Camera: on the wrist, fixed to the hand. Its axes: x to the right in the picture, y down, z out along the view.
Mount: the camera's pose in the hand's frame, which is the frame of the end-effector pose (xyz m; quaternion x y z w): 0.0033 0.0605 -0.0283 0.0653 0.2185 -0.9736 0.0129
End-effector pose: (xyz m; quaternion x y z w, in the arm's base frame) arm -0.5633 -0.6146 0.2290 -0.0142 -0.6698 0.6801 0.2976
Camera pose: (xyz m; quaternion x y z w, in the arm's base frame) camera -0.5775 -0.5832 0.1717 0.5228 0.0870 -0.2403 0.8133
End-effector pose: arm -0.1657 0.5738 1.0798 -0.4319 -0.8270 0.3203 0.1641
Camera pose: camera -0.1152 0.6130 1.0601 0.7403 -0.3744 -0.1960 0.5228
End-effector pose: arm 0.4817 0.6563 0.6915 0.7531 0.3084 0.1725 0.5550
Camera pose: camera 0.4837 0.6674 0.7574 -0.2920 0.8697 -0.3937 0.0585
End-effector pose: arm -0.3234 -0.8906 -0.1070 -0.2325 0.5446 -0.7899 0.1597
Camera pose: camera -0.3415 -0.8916 -0.1714 0.3502 0.2360 0.2520 0.8707
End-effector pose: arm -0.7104 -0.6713 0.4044 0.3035 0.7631 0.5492 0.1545
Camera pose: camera -0.7113 -0.6774 0.4710 -0.8490 0.3750 -0.1269 0.3501
